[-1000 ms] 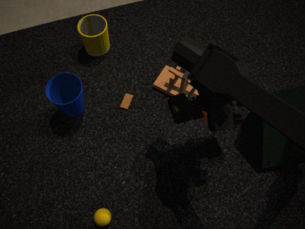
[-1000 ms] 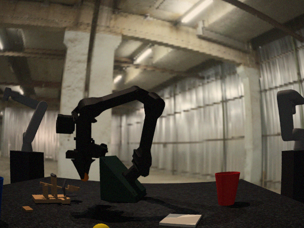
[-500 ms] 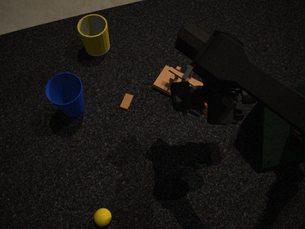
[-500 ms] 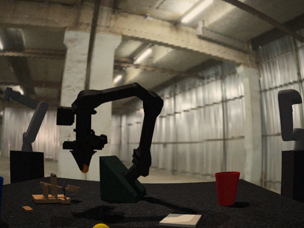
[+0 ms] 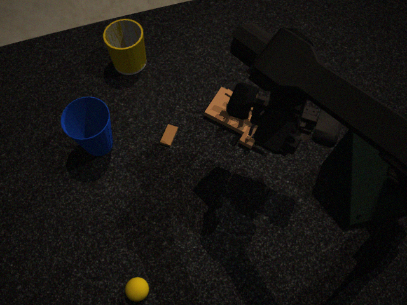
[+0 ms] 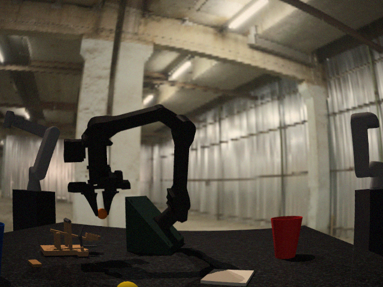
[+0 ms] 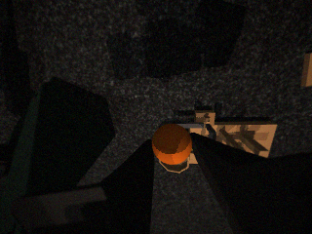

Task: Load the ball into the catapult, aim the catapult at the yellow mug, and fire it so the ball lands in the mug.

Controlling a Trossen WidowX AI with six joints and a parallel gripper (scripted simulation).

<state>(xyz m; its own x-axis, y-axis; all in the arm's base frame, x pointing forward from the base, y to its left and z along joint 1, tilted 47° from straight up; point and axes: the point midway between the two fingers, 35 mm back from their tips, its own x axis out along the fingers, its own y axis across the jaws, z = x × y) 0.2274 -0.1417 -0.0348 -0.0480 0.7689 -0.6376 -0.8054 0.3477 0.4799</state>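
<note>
My gripper tip is 90 mm to the left of the catapult and 80 mm above it. Also, from my gripper tip: small wooden block 190 mm ahead, 110 mm to the right, 120 mm below; then orange ball 10 mm above; then blue cup 350 mm ahead, 130 mm to the right, 100 mm below.
</note>
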